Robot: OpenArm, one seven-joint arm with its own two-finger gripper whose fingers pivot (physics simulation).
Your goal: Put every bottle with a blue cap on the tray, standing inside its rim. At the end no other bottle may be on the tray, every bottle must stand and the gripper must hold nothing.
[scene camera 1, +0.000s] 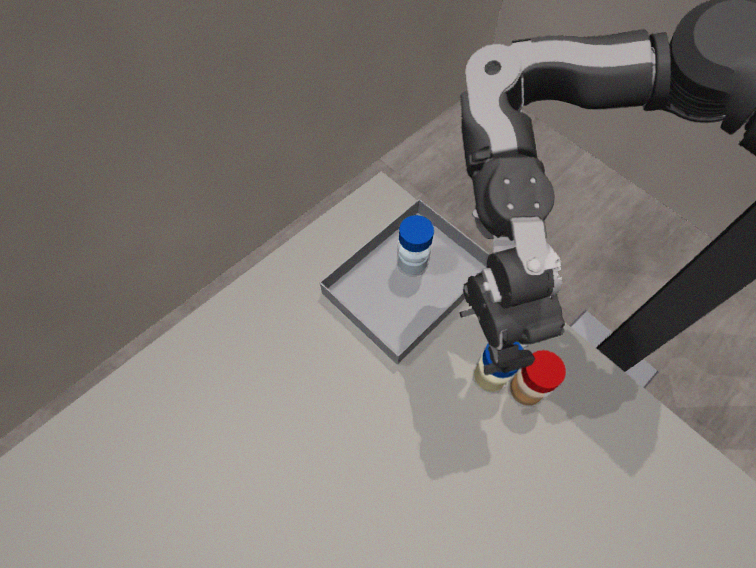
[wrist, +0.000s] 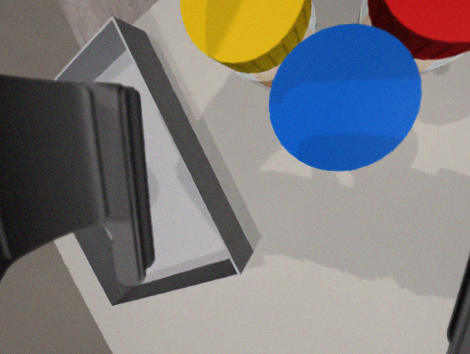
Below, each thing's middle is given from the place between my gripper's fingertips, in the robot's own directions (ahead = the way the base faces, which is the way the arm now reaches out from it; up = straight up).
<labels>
I see my gripper 10 cm above the red-capped bottle [scene camera 1: 531, 385], 8 cm to the right of it and 4 cm past it. From my hand the other things lie so: blue-capped bottle [scene camera 1: 416, 232] 21 cm to the right, 10 cm below, 7 cm behind; then grey tray [scene camera 1: 395, 311] 18 cm to the right, 13 cm below, 4 cm behind.
</labels>
